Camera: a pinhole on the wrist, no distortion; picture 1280 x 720 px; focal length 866.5 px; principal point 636.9 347.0 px. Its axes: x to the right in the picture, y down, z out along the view. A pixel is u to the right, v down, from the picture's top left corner.
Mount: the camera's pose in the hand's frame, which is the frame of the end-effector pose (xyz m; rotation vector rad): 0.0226 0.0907 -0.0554 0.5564 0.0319 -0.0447
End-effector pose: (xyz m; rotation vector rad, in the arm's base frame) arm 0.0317 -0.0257 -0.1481 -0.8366 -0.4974 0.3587
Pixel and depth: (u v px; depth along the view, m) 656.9 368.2 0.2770
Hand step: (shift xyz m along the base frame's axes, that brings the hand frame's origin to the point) -0.0668 0.0977 0.1522
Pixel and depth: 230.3 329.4 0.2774
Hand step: -0.1793 0.0268 0.1190
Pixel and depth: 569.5 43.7 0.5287
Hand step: -0.1417 -0.0406 0.4309
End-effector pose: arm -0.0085 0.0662 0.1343 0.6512 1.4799 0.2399
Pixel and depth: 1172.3 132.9 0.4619
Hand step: 0.2263 -0.1134 -0.4118
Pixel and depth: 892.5 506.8 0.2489
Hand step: 0.1806 0.0056 -0.0961
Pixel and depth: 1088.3 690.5 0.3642
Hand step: 0.3379 0.0489 -0.1956
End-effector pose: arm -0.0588 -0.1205 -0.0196 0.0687 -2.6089 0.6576
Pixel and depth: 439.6 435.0 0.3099
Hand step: -0.0499 -0.1462 -0.1771
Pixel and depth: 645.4 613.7 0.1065
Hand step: -0.0554 0.0326 -0.0566
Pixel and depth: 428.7 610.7 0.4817
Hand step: -0.1041 -0.2370 -0.3604
